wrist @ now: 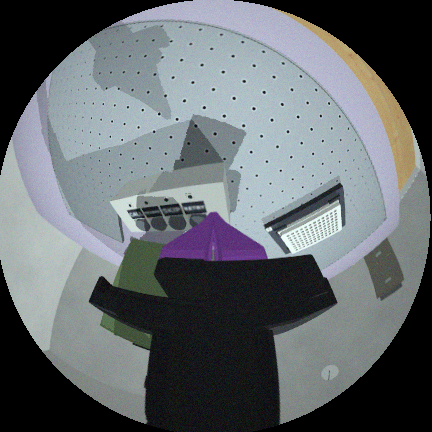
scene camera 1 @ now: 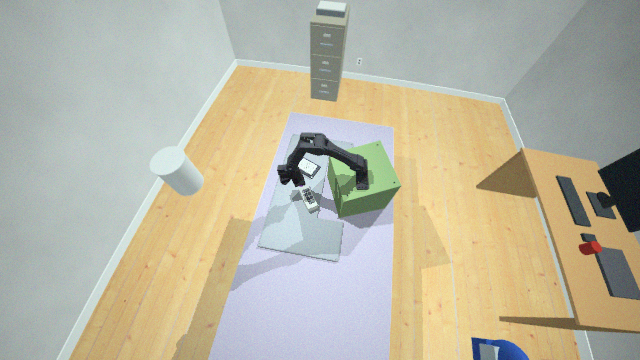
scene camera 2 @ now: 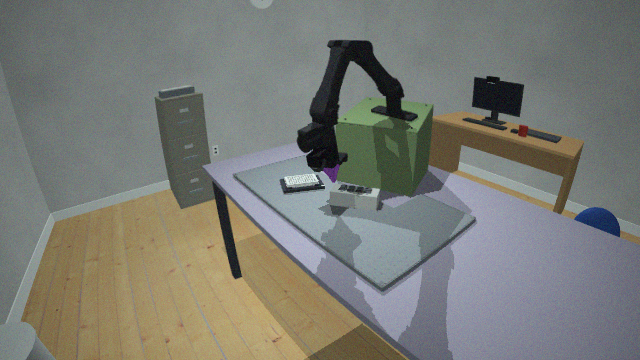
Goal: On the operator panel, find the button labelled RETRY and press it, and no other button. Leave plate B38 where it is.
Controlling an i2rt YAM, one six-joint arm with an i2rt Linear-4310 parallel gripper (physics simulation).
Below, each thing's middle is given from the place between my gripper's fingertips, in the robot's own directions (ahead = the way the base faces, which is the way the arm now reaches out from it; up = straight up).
Scene:
Now: hand 60 mm to the right of the white operator panel (scene camera 2: 345, 197), 50 mm past it and 50 mm above it. Also, from my hand: white well plate (wrist: 326, 220) 200 mm to the right, 60 mm below, 20 mm behind.

